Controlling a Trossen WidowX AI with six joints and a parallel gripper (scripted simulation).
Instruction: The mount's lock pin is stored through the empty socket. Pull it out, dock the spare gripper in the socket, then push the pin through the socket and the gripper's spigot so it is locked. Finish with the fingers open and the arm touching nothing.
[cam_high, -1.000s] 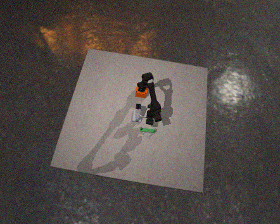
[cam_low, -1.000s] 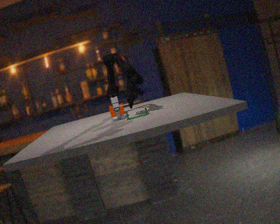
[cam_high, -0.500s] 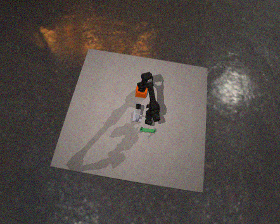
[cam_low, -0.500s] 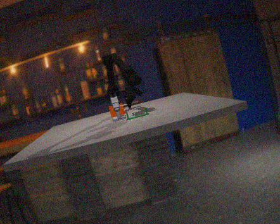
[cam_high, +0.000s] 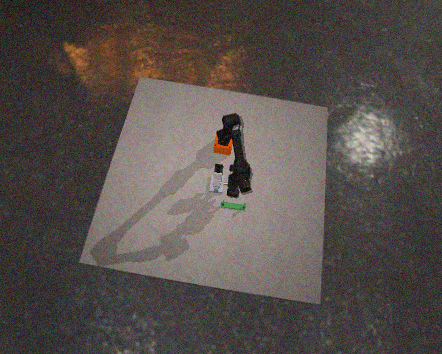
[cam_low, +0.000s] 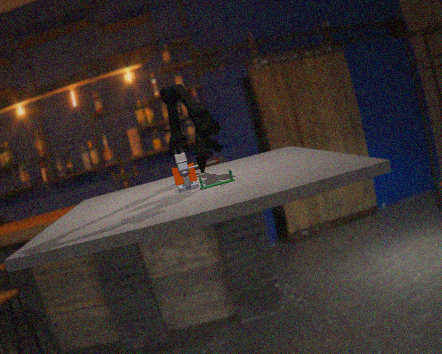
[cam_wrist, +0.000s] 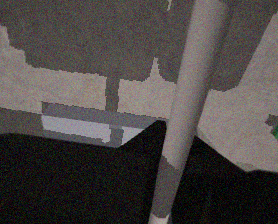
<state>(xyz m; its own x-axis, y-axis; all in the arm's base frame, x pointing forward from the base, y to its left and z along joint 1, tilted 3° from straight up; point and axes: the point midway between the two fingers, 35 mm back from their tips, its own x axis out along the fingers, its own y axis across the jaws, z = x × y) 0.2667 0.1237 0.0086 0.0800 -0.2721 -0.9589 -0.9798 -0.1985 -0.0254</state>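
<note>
The mount lies 1 cm ahead of my gripper tip and 7 cm to the right of it. Also, from my gripper tip: green pin cradle (9 cm ahead, 6 cm to the left, 3 cm below); spare gripper (2 cm behind, 8 cm to the right, 6 cm above).
</note>
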